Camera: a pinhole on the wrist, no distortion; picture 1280 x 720 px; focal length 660.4 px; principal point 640.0 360.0 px. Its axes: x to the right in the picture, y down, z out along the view. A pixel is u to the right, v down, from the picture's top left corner.
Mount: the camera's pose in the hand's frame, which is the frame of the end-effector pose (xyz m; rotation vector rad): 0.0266 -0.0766 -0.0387 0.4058 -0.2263 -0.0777
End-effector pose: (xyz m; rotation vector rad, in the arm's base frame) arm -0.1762 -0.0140 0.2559 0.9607 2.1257 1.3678
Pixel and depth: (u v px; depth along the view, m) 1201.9 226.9 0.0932
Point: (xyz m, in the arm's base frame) -0.2386 0.0413 0.1082
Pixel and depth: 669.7 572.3 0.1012
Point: -0.1647 0.0088 0.1504
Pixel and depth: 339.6 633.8 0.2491
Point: 0.0325 -0.0119 0.1122
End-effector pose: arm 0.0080 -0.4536 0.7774 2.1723 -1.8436 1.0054
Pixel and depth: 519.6 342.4 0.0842
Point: 0.1205 -0.4355 0.7825
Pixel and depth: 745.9 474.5 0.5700
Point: 0.4174 -0.6470 0.4294
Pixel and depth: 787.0 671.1 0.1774
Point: 0.1404 -0.5363 0.6903
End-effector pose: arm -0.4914 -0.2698 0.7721 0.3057 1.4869 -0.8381
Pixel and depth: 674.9 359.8 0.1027
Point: -0.5280 -0.3884 0.8064
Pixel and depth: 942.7 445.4 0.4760
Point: -0.3164 -0.7656 0.7699
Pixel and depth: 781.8 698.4 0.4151
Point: -0.2023 -0.5976 0.8139
